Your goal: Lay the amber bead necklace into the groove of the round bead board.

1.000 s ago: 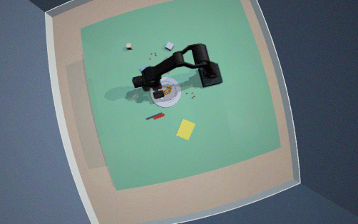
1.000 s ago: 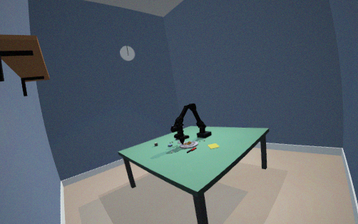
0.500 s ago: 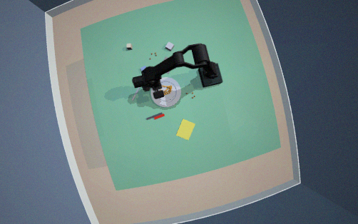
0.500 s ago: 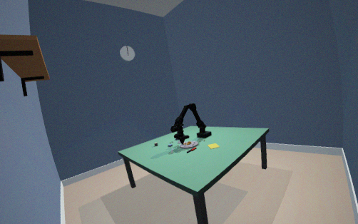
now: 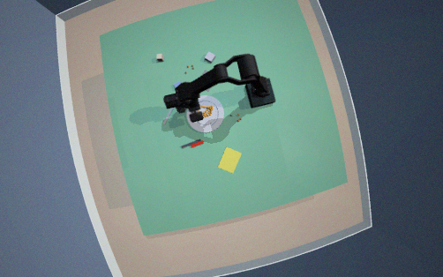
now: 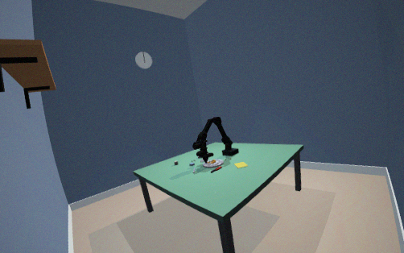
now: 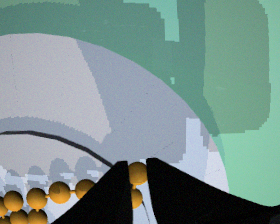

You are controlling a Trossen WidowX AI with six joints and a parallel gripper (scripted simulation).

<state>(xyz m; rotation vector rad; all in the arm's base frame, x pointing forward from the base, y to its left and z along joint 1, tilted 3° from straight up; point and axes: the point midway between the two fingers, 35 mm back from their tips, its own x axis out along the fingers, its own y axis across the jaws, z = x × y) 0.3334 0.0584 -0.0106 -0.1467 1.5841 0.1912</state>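
The round grey bead board lies 5 cm behind my gripper tip, 4 cm to the left of it and 1 cm below it. Also, from my gripper tip: grey rod (15 cm ahead, 3 cm to the left, 2 cm below); blue block (9 cm ahead, 12 cm to the right, 1 cm below); grey plate (7 cm behind, 14 cm to the right, 2 cm below).
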